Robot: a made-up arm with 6 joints.
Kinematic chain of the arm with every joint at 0, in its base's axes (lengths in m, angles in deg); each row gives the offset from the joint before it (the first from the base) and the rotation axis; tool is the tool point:
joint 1: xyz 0 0 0.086 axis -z
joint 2: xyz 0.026 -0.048 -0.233 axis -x
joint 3: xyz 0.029 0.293 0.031 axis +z
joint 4: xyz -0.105 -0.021 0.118 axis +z
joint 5: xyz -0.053 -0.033 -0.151 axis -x
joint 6: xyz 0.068 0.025 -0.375 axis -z
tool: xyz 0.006 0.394 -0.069
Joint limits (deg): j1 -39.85..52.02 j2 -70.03..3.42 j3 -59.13..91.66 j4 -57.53..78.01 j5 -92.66..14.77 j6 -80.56..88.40
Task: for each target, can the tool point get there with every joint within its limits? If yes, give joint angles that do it. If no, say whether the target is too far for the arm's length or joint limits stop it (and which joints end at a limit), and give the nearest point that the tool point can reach.
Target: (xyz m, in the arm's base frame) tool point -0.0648 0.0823 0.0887
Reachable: no: joint limits stop it (at a limit: joint 1, joint 2, joint 3, joint 5) | nearest point -0.2449 0.1271 0.2444 | short by 0.242 m
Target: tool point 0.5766 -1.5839 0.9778
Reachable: no: too far | nearest point 0.2063 -0.4509 0.4451 | short by 1.306 m
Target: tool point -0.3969 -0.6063 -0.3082
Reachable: no: joint limits stop it (at a limit: joint 1, joint 2, joint 4) | nearest point -0.3306 -0.4113 -0.2716 | short by 0.209 m
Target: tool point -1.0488 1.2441 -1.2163
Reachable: no: too far | nearest point -0.4997 0.5927 -0.5473 | short by 1.083 m
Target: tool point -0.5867 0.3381 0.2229
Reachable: yes | joints -30.28 -53.56 4.97 25.90 -18.43 -8.31
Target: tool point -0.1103 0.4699 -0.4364
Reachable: yes | joints 29.69 -39.87 49.69 15.42 5.90 -35.53
